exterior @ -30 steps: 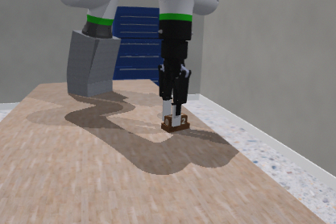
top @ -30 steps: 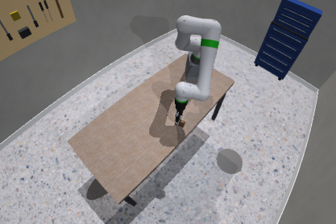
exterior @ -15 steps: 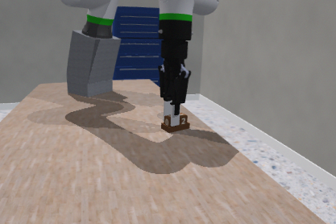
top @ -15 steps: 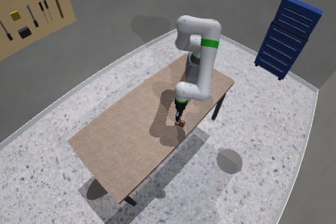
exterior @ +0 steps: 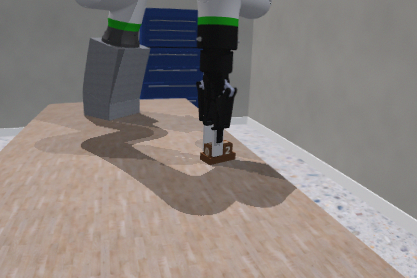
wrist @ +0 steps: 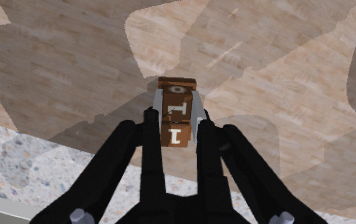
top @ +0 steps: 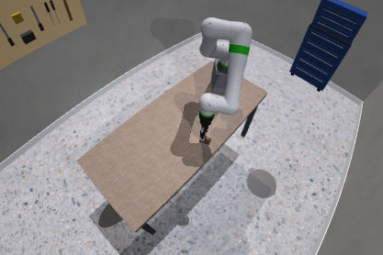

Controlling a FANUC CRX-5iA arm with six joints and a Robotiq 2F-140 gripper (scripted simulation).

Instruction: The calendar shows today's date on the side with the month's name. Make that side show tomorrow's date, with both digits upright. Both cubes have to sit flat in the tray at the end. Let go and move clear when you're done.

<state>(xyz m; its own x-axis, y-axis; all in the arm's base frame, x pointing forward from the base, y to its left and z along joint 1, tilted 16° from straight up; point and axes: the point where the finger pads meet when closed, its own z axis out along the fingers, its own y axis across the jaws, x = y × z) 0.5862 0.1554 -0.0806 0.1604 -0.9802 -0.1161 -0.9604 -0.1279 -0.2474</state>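
My gripper is now 20 mm to the right of the brown calendar tray and 40 mm above it.
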